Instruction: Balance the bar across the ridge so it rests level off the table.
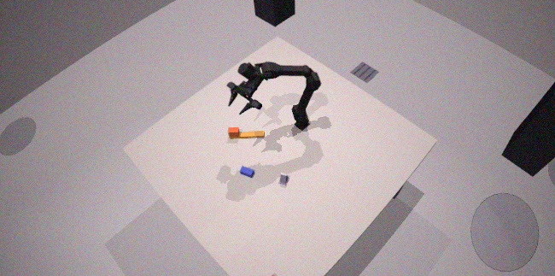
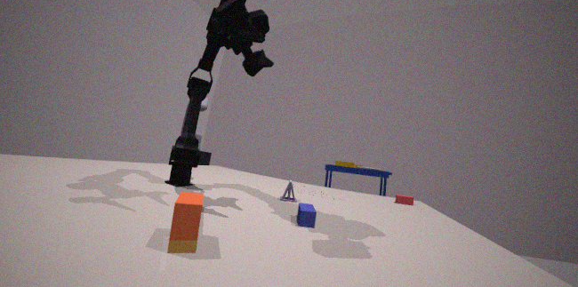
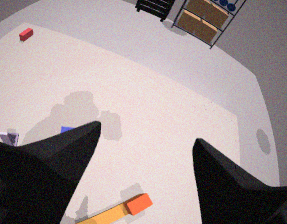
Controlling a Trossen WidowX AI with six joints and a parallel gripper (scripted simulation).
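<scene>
My gripper tip is now 33 cm above the blue block, 13 cm to the right of it and 9 cm short of it. The rest, counted from my gripper tip: red block (62 cm to the left, 40 cm ahead, 33 cm below).
</scene>
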